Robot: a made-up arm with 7 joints. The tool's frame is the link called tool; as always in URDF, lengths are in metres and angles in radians. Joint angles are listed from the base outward.
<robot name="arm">
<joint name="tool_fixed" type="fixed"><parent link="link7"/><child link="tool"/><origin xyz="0 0 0"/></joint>
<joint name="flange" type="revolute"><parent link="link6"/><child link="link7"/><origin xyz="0 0 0" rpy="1.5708 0 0"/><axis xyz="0 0 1"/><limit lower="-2.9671" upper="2.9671"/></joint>
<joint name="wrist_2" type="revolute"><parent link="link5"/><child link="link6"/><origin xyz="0 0 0" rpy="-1.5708 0 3.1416"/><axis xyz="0 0 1"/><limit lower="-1.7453" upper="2.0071"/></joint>
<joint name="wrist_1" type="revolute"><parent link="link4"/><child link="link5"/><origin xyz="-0.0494 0.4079 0" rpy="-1.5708 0 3.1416"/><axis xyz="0 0 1"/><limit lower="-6.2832" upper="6.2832"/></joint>
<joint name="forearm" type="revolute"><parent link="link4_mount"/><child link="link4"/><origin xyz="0.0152 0 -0.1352" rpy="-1.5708 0 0"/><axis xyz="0 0 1"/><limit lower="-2.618" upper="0.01"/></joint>
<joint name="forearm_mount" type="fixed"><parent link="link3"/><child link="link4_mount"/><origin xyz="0.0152 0 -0.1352"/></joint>
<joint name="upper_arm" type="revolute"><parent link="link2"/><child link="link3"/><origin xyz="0 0 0" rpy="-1.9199 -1.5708 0"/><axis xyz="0 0 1"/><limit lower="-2.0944" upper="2.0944"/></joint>
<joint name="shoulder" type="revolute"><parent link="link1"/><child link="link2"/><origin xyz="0 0 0" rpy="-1.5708 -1.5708 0"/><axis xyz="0 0 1"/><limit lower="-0.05" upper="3.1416"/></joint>
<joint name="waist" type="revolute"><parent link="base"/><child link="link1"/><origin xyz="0 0 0" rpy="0 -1.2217 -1.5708"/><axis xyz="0 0 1"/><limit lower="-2.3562" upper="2.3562"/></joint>
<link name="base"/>
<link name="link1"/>
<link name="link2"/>
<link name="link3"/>
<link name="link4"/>
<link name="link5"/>
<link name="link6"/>
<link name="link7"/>
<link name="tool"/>
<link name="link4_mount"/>
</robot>
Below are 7 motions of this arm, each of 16 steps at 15 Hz.
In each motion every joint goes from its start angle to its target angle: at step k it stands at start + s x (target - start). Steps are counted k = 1, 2, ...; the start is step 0. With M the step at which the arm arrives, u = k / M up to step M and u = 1 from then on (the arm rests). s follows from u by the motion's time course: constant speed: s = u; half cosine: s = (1 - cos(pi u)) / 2; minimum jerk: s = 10 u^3 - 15 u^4 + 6 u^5.
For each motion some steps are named. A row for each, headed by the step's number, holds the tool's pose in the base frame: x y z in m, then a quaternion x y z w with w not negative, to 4 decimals.
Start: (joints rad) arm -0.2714 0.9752 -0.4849 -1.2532 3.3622 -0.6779 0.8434
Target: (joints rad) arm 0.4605 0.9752 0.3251 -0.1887 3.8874 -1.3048 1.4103
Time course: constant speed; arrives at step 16
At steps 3, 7, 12, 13, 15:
3: 0.4027 0.3431 -0.3396 0.2660 0.2404 -0.8745 0.3267
7: 0.2573 0.4748 -0.3758 0.1061 0.3040 -0.7440 0.5855
12: 0.0147 0.5650 -0.3762 -0.0756 0.3589 -0.4481 0.8153
13: -0.0372 0.5709 -0.3694 -0.1069 0.3648 -0.3759 0.8451
15: -0.1404 0.5697 -0.3495 -0.1629 0.3702 -0.2235 0.8868

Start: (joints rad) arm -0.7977 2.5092 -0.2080 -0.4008 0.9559 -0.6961 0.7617
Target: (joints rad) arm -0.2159 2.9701 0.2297 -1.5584 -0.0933 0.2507 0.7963
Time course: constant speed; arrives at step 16
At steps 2, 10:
2: -0.0937 0.3627 0.5615 0.4944 -0.8594 -0.0994 0.0844
10: 0.1758 0.1009 0.5850 0.6582 -0.6429 -0.3145 0.2337

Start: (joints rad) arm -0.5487 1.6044 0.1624 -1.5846 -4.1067 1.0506 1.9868
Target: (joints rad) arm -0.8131 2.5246 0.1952 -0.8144 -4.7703 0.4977 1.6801
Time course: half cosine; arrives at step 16
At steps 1, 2, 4, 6, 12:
1: 0.3834 0.2349 0.3014 -0.5980 -0.0293 0.6026 0.5277
2: 0.3775 0.2411 0.3116 -0.6014 -0.0572 0.6032 0.5207
4: 0.3508 0.2624 0.3517 -0.6099 -0.1640 0.5997 0.4915
6: 0.2974 0.2873 0.4128 -0.6082 -0.3223 0.5775 0.4390
12: 0.0153 0.2867 0.5764 -0.4690 -0.7691 0.3926 0.1854

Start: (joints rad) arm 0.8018 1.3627 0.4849 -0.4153 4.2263 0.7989 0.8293
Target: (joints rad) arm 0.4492 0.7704 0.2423 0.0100 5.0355 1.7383 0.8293
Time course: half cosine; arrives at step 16
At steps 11, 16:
11: -0.2776 0.5129 -0.3520 0.8028 0.5161 -0.0910 0.2844
16: -0.2897 0.4437 -0.4233 0.7722 0.5822 -0.0231 0.2532

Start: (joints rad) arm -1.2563 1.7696 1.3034 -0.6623 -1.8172 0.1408 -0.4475
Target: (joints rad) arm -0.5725 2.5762 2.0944 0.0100 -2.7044 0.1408 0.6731
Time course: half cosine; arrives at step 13
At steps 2, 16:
2: -0.1291 0.5762 0.3176 0.8565 -0.0012 0.2965 0.4225
16: -0.2058 0.3996 0.5079 0.9113 -0.1721 0.2917 0.2340

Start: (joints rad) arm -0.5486 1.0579 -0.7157 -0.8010 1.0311 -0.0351 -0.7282
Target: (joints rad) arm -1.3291 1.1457 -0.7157 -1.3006 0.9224 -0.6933 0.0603
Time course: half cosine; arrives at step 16
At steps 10, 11, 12, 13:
10: 0.5956 0.1425 0.0659 0.1048 -0.8899 -0.2522 0.3653
11: 0.5887 0.1152 0.1086 0.0565 -0.9159 -0.2546 0.3051
12: 0.5789 0.0916 0.1452 0.0126 -0.9324 -0.2595 0.2514
13: 0.5684 0.0726 0.1742 -0.0241 -0.9413 -0.2655 0.2071

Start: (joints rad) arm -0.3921 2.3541 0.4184 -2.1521 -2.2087 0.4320 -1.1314
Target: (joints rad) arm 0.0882 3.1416 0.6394 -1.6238 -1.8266 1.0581 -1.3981
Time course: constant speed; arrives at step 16
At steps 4, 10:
4: 0.2961 -0.1135 0.3070 -0.4675 -0.5106 -0.3800 0.6135
10: 0.3415 -0.1693 0.3056 -0.4644 -0.4538 -0.4582 0.6070

